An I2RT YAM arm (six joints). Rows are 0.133 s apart.
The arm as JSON. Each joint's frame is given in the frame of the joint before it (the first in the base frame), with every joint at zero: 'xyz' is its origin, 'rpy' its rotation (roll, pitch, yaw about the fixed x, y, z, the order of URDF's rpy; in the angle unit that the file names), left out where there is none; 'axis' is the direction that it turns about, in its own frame. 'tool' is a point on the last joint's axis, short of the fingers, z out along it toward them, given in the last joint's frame.
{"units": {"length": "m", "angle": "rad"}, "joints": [
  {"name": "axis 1", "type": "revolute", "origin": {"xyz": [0.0, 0.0, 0.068]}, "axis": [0.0, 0.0, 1.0]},
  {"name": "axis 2", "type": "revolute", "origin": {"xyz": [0.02, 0.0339, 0.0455]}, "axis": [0.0, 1.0, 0.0]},
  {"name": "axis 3", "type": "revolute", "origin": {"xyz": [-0.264, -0.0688, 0.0]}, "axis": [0.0, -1.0, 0.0]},
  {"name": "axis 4", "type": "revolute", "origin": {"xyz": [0.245, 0.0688, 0.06]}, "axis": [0.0, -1.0, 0.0]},
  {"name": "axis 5", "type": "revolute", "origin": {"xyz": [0.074, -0.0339, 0.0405]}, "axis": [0.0, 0.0, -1.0]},
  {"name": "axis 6", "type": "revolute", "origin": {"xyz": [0.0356, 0.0, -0.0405]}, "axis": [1.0, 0.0, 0.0]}
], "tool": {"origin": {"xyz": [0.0, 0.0, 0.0], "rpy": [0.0, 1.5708, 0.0]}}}
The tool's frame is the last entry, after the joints.
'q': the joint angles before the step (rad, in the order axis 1, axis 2, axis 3, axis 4, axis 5, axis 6). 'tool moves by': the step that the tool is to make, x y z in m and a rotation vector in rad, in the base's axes. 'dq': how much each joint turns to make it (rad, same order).
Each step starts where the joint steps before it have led.
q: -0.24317, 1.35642, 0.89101, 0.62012, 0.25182, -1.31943
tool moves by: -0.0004, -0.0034, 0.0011, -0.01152, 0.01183, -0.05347
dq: -0.00585, 0.00224, 0.00765, -0.00812, 0.04491, -0.02198
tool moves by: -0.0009, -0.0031, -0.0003, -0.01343, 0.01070, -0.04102
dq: -0.00681, 0.00146, 0.00027, 0.00086, 0.03145, -0.02172
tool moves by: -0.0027, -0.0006, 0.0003, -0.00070, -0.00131, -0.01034
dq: -0.00327, -0.00951, -0.00690, -0.00068, 0.00693, -0.00150
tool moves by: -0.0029, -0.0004, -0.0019, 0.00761, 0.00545, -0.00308
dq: -0.00358, -0.01064, -0.01178, -0.00816, 0.00039, 0.00631
